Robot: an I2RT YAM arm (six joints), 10 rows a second.
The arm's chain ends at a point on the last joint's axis. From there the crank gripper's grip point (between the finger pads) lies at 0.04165 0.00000 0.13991 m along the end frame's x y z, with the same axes.
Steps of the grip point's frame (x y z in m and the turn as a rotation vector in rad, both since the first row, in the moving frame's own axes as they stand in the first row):
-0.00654, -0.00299, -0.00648, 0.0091, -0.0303, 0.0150
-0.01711, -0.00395, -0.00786, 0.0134, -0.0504, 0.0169
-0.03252, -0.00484, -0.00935, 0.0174, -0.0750, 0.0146
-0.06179, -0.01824, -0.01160, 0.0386, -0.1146, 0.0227
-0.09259, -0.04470, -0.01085, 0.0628, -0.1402, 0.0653
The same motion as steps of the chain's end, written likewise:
-0.00229, -0.00230, -0.00767, 0.0091, -0.0303, 0.0150
-0.01002, -0.00271, -0.00977, 0.0134, -0.0504, 0.0169
-0.02193, -0.00291, -0.01206, 0.0174, -0.0750, 0.0146
-0.04557, -0.01352, -0.01536, 0.0386, -0.1146, 0.0227
-0.07285, -0.03784, -0.01510, 0.0628, -0.1402, 0.0653

